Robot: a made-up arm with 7 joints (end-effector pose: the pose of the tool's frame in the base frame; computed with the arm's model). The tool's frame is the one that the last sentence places.
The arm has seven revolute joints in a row. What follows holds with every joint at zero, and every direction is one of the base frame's. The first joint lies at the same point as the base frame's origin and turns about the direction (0.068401, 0.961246, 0.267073). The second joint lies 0.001 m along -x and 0.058 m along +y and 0.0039 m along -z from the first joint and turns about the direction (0.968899, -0.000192, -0.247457). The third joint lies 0.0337 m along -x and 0.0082 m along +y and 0.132 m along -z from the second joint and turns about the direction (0.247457, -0.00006, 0.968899). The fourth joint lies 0.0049 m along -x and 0.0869 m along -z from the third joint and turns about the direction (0.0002, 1, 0.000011). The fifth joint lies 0.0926 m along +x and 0.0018 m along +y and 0.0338 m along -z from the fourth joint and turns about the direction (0.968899, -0.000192, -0.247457). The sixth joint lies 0.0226 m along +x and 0.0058 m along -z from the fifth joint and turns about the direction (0.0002, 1, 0.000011). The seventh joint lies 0.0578 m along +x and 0.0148 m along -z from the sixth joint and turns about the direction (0.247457, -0.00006, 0.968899). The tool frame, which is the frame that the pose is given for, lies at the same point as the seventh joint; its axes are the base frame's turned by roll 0, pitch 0.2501 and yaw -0.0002 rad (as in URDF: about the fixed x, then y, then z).
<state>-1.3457 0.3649 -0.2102 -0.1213 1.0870 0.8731 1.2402</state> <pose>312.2 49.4 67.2 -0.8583 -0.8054 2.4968</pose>
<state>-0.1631 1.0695 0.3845 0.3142 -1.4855 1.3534 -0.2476</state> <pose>151.4 297.7 -145.6 -1.1839 0.7849 -0.7705</pose>
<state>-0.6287 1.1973 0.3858 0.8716 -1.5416 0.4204 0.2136</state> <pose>217.7 377.1 -53.2 -0.7422 0.2843 0.6389</pose>
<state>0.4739 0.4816 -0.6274 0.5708 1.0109 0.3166 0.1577</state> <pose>-129.6 157.9 -332.4 2.2673 1.2540 0.6094</pose>
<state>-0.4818 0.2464 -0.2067 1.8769 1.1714 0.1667 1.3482</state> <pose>56.7 174.6 -376.4 2.0595 0.2139 0.2371</pose>
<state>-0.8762 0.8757 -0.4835 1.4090 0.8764 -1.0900 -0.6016</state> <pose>255.1 258.9 -199.1 0.9240 1.2520 -1.0506</pose>
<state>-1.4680 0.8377 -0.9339 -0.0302 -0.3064 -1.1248 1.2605</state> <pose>255.3 26.8 36.4 -1.6116 -1.3838 1.0093</pose>
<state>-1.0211 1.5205 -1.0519 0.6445 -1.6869 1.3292 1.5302</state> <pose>197.2 322.5 -77.0 1.5712 -0.0613 1.9252</pose>
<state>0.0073 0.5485 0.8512 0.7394 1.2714 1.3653 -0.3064</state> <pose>-37.7 332.8 -222.5 2.0367 0.0811 2.5154</pose>
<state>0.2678 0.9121 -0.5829 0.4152 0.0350 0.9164 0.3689</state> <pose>-44.6 290.6 -278.0 2.4436 0.5396 1.4497</pose>
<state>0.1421 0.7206 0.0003 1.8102 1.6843 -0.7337 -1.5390</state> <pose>-160.7 283.5 -268.6 -1.6020 -0.6066 -3.0088</pose>
